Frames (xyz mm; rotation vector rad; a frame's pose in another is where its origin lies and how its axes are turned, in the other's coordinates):
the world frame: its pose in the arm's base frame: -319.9 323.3 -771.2 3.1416 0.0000 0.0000
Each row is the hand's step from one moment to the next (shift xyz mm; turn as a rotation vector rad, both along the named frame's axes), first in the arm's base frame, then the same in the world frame.
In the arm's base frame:
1: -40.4 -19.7 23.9 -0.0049 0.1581 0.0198
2: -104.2 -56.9 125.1 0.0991 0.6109 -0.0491
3: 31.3 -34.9 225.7 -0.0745 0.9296 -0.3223
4: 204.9 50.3 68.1 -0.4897 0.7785 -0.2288
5: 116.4 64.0 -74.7 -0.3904 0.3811 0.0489
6: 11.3 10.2 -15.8 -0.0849 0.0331 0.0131
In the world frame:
1: -40.4 19.7 -23.9 -0.0049 -0.1581 -0.0198
2: -104.2 56.9 -125.1 0.0991 -0.6109 0.0491
3: 31.3 34.9 -225.7 -0.0745 -0.9296 0.3223
4: 204.9 -50.3 -68.1 -0.4897 -0.7785 0.2288
5: 116.4 -64.0 74.7 -0.3904 -0.3811 -0.0489
6: 11.3 -10.2 15.8 -0.0849 -0.0331 -0.0131

